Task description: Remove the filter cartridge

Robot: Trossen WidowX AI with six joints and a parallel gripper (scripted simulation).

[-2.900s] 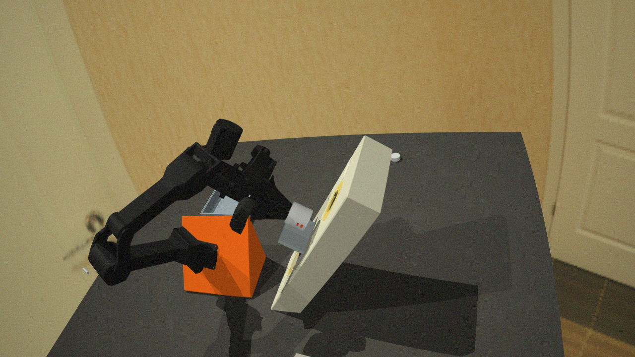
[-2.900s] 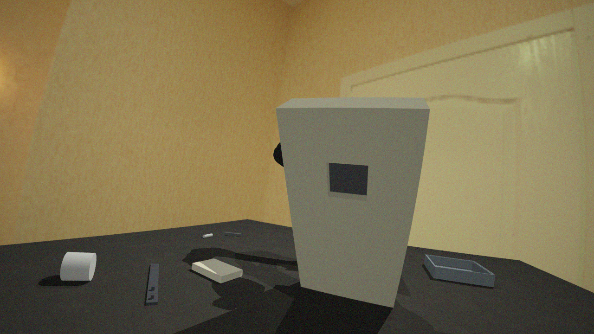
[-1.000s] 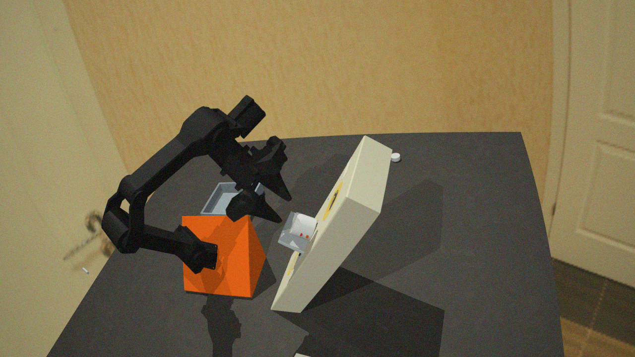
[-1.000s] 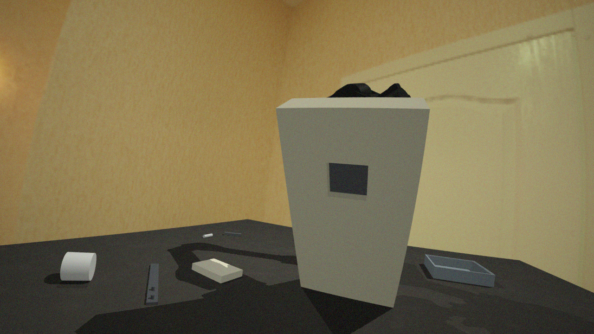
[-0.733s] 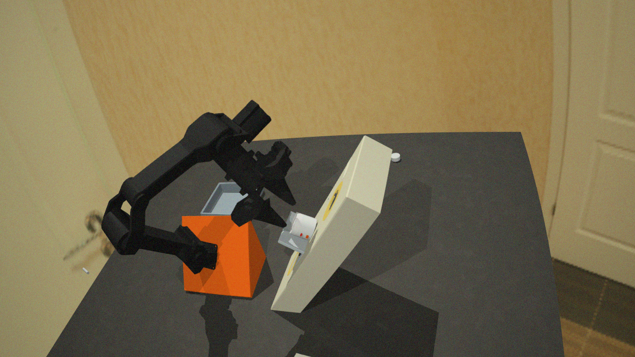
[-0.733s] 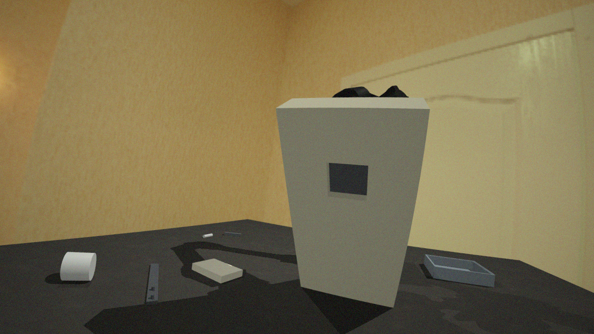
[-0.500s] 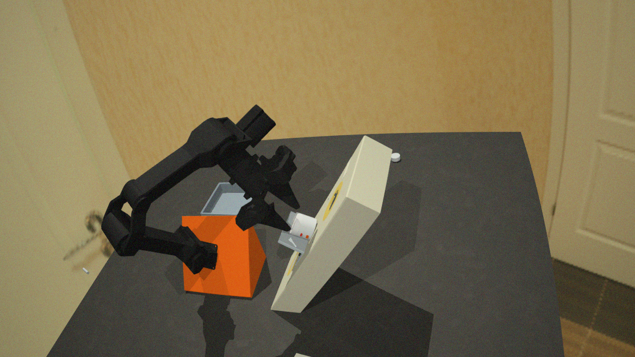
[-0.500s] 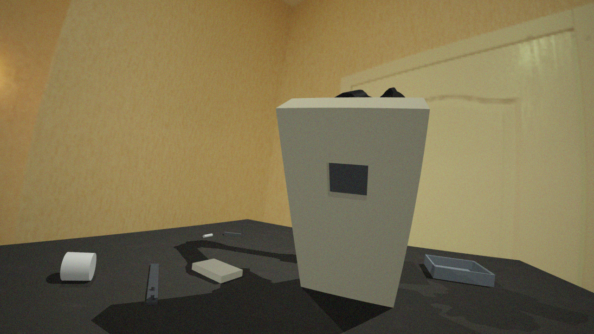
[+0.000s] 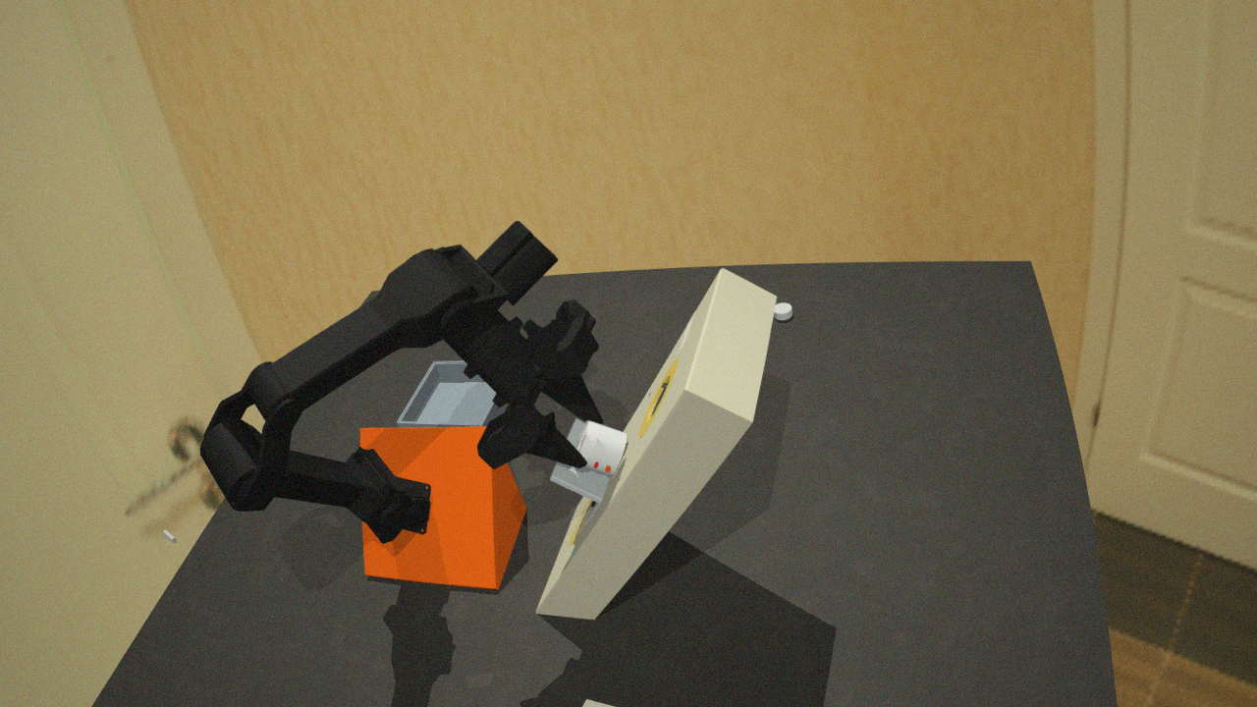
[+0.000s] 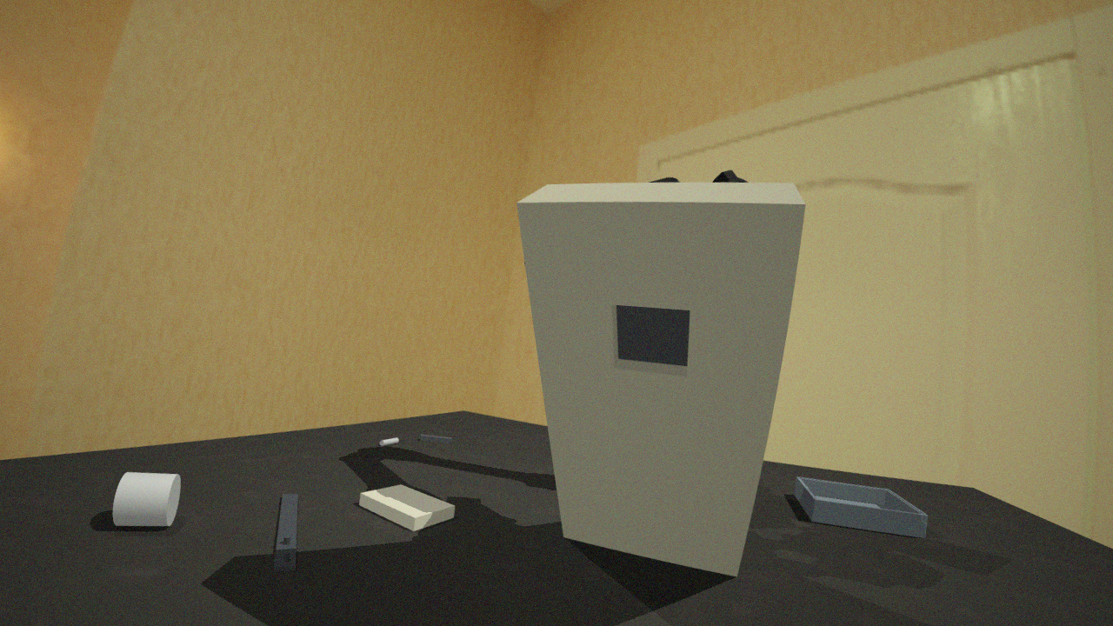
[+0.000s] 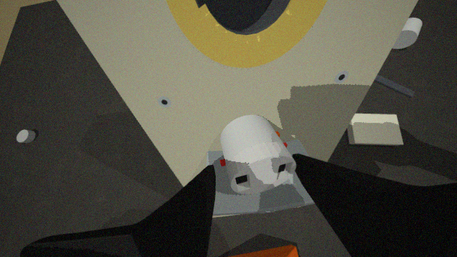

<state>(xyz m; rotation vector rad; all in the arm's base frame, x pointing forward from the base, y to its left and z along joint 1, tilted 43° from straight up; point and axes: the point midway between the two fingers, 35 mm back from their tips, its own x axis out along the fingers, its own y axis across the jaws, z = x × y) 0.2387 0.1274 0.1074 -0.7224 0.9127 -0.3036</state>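
Now: the cream service panel 50 mm ahead of my gripper tip and 20 mm below it. Also, from my gripper tip: grey tray: 350 mm behind, 260 mm to the left, 170 mm below; then white round filter cartridge: right at my gripper tip.
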